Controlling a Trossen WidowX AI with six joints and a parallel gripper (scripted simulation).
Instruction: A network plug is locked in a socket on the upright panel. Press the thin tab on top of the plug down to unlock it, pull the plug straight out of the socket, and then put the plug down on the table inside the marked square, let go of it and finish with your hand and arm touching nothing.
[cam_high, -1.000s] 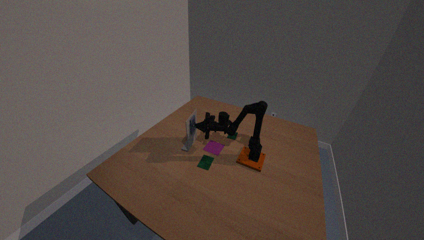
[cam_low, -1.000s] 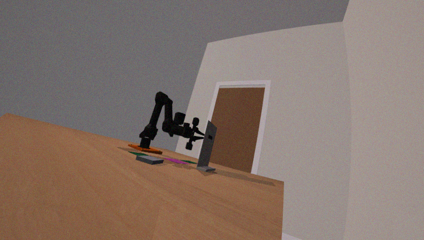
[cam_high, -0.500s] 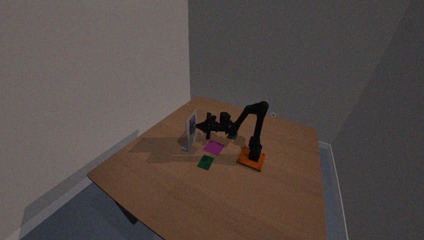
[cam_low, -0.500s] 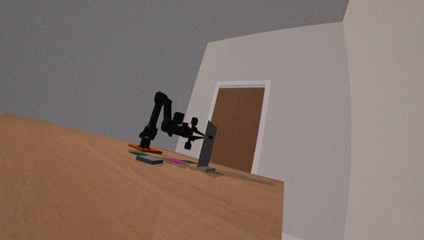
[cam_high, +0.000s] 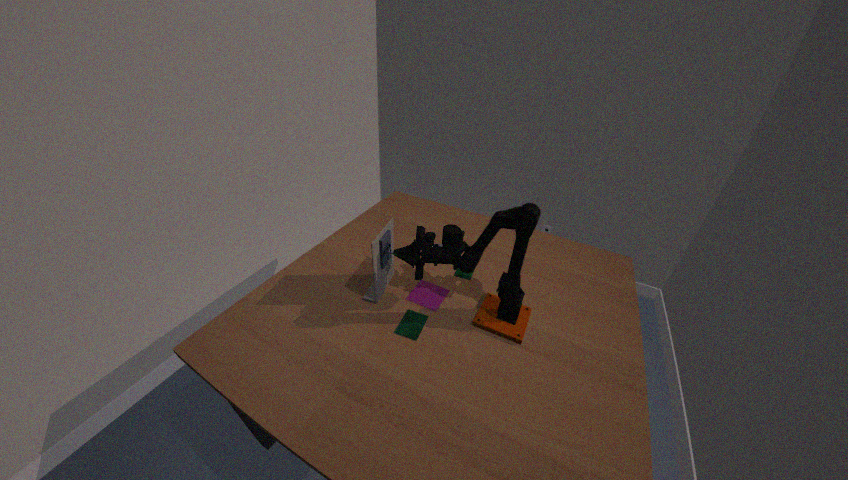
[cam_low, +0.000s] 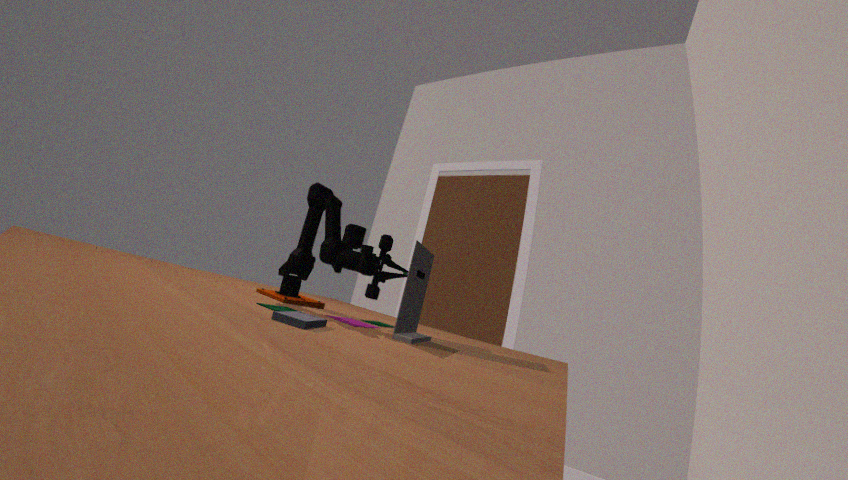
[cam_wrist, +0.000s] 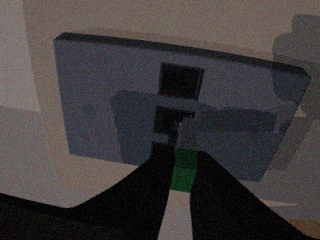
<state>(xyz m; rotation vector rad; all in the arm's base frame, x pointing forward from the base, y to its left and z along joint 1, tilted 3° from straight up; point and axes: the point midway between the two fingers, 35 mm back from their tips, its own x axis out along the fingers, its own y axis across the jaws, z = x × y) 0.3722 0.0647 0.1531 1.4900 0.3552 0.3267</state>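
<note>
My gripper tip is 120 mm past the magenta marked square, 40 mm to the left of it and 170 mm above it. Also, from my gripper tip: network plug right at my gripper tip; then grey upright panel 40 mm ahead, 10 mm to the left, 60 mm below; then flat grey block 40 mm behind, 280 mm to the right, 160 mm below.
</note>
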